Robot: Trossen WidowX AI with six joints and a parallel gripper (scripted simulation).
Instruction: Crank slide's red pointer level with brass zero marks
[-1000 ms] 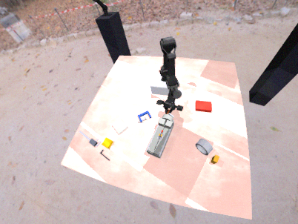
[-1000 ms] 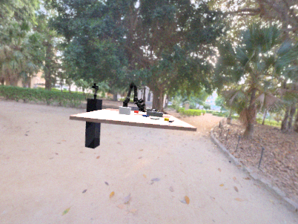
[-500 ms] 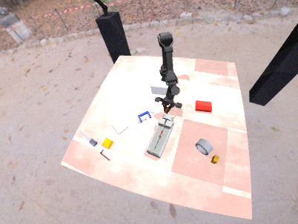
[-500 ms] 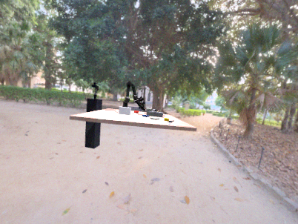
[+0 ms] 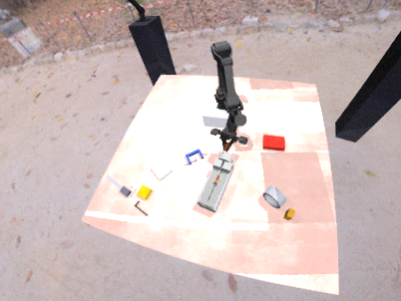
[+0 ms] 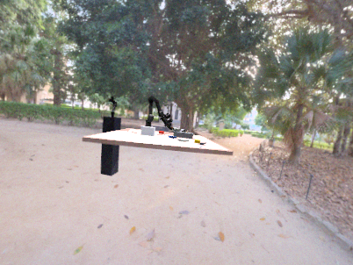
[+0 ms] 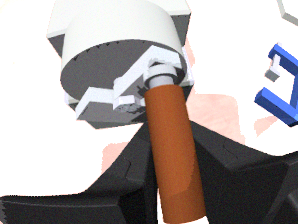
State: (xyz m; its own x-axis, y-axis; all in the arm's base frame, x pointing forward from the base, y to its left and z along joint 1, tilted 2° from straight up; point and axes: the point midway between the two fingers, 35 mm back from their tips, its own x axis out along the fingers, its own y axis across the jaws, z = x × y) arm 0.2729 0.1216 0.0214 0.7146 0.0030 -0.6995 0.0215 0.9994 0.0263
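Now: the red pointer 140 mm ahead of my gripper tip, 20 mm to the left of it and 10 mm below it. The rest, counted from my gripper tip: white tile: 190 mm ahead, 320 mm to the right, 80 mm below; then crank handle: 20 mm behind, 30 mm above; then red block: 190 mm behind, 230 mm to the left, 70 mm below.
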